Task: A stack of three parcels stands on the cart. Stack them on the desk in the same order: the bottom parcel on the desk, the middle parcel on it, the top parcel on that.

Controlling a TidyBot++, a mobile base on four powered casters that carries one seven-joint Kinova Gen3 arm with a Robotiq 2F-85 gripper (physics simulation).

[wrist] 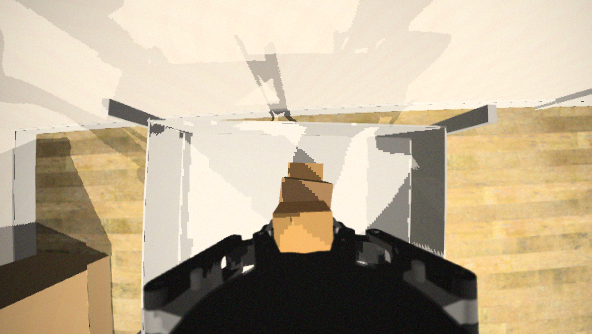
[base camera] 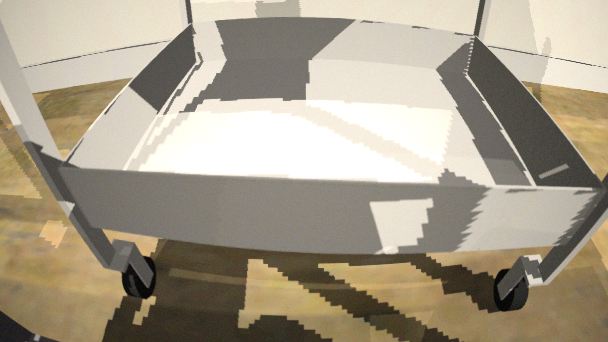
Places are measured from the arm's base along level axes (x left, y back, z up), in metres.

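Pixels of known places: gripper, fingertip midpoint: [wrist: 302, 227].
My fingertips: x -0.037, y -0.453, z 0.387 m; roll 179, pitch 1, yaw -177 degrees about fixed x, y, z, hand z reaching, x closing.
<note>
Ahead of a thing's pixels: the offset from my fingertips to its top centre. "pt": to the spot under its first point.
The top parcel {dy +0.005, dx +0.000, dz +0.031 m} [wrist: 303, 234], a light orange box, is between the fingers of my gripper [wrist: 302, 227] in the wrist view. The gripper is shut on it, a finger against each side. The brown middle parcel {dy -0.002, dx +0.000, dz -0.019 m} [wrist: 306, 191] shows below and behind it, turned slightly. Part of the bottom parcel {dy -0.005, dx -0.003, dz -0.069 m} [wrist: 306, 170] shows beyond that. The stack stands in the white tray of the cart [wrist: 162, 200] [base camera: 225, 212]; the base camera view shows a lower part of the cart with raised walls. The desk cannot be made out in either view.
Cart posts [wrist: 467, 119] rise at the far corners in the wrist view. A large tan box [wrist: 45, 305] is at the lower left. A pale wall [wrist: 200, 30] stands behind the cart. Black caster wheels {pt dy +0.193, dx +0.222, dz -0.744 m} [base camera: 139, 278] are under the cart's front corners.
</note>
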